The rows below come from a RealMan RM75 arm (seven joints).
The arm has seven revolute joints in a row. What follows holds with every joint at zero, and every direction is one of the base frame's.
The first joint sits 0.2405 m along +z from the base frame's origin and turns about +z.
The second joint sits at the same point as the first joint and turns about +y.
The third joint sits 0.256 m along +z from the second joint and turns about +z.
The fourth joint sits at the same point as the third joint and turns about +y.
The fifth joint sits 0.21 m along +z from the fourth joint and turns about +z.
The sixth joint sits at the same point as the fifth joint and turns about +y.
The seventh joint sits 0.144 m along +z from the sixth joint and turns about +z.
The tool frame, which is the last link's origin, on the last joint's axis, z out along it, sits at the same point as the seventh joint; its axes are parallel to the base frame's.
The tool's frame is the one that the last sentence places.
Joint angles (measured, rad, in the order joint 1, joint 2, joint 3, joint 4, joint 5, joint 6, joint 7), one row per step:
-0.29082 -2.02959 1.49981 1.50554 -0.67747 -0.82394 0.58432
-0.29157 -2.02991 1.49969 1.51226 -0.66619 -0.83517 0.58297
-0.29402 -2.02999 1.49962 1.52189 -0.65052 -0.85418 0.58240
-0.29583 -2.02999 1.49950 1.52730 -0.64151 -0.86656 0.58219
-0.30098 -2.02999 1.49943 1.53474 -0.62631 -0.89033 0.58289
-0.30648 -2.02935 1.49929 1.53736 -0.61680 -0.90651 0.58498
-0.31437 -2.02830 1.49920 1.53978 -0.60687 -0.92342 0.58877
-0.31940 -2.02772 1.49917 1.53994 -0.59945 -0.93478 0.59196
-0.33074 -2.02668 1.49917 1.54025 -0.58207 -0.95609 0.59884
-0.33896 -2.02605 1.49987 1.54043 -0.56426 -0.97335 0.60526
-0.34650 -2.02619 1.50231 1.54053 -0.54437 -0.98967 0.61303
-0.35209 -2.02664 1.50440 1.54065 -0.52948 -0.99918 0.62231
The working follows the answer.
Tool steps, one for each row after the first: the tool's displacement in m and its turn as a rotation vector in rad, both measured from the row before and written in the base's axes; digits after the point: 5 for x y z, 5 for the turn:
0.00049 -0.00055 0.00035 -0.00450 0.01119 -0.00069
0.00099 -0.00079 0.00036 -0.00908 0.01751 -0.00178
0.00055 -0.00051 0.00013 -0.00634 0.01047 -0.00055
0.00101 -0.00077 -0.00024 -0.01399 0.01917 -0.00067
0.00067 -0.00016 -0.00028 -0.01065 0.01420 -0.00113
0.00132 0.00026 -0.00019 -0.01136 0.01642 -0.00397
0.00032 0.00009 -0.00030 -0.00819 0.01223 -0.00140
0.00096 0.00061 -0.00031 -0.01450 0.02689 -0.00477
0.00012 0.00032 -0.00020 -0.01138 0.02598 -0.00327
0.00001 0.00014 -0.00061 -0.01189 0.02850 -0.00434
0.00028 0.00032 -0.00037 -0.00780 0.02287 -0.00702

Tool pose at each row, in the base's axes (x y z in m, rotation vector in rad; rounded; the steps above come from the unrounded poses):
-0.20108 0.37932 0.04180 -2.16268 -0.69404 -0.10558
-0.20059 0.37877 0.04216 -2.16625 -0.68775 -0.09229
-0.19960 0.37798 0.04251 -2.17392 -0.67749 -0.07119
-0.19906 0.37747 0.04264 -2.17911 -0.67202 -0.05798
-0.19804 0.37670 0.04240 -2.19063 -0.66270 -0.03280
-0.19738 0.37654 0.04212 -2.19952 -0.65507 -0.01433
-0.19606 0.37680 0.04193 -2.20962 -0.64312 0.00541
-0.19574 0.37690 0.04163 -2.21628 -0.63584 0.02085
-0.19478 0.37751 0.04132 -2.22778 -0.61742 0.05290
-0.19466 0.37783 0.04112 -2.23559 -0.60071 0.08375
-0.19465 0.37797 0.04051 -2.24337 -0.58134 0.11707
-0.19437 0.37829 0.04014 -2.24857 -0.56159 0.14148

